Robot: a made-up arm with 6 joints.
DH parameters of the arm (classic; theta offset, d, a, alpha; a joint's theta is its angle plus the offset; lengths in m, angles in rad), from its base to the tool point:
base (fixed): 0 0.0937 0 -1.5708
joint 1: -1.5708 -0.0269 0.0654 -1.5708
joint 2: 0 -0.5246 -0.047 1.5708
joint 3: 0 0.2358 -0.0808 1.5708
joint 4: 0 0.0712 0.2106 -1.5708
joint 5: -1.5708 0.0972 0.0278 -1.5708
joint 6: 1.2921 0 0.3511 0
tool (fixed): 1.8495 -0.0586 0 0
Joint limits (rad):
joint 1: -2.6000..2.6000
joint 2: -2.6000..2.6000
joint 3: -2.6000..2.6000
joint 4: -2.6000..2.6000
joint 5: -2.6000..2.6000
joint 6: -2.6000..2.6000
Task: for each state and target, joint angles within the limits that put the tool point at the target. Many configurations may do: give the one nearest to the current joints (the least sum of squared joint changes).
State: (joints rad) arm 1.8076 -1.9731 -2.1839 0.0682 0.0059 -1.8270
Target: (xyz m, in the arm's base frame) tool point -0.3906 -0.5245 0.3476
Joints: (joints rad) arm 1.4906 -1.8723 -2.2729 0.1956 0.0011 -1.9182
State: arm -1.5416 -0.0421 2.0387 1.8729 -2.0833 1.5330
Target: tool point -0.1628 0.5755 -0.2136
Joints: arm -1.5580 0.0827 2.0366 1.3652 -2.3168 1.0619
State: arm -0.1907 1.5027 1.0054 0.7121 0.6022 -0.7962
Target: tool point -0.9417 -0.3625 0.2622
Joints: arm -0.4623 1.6065 0.7249 0.9059 0.5089 -1.0767
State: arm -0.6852 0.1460 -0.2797 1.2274 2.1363 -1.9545
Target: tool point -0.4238 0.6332 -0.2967
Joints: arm 0.0931 -0.1395 -0.1815 1.4212 2.3564 -2.1283
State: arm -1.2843 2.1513 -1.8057 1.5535 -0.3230 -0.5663
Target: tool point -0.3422 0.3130 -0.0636
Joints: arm -1.2450 1.5192 -2.0652 1.5717 -0.4725 -1.0696
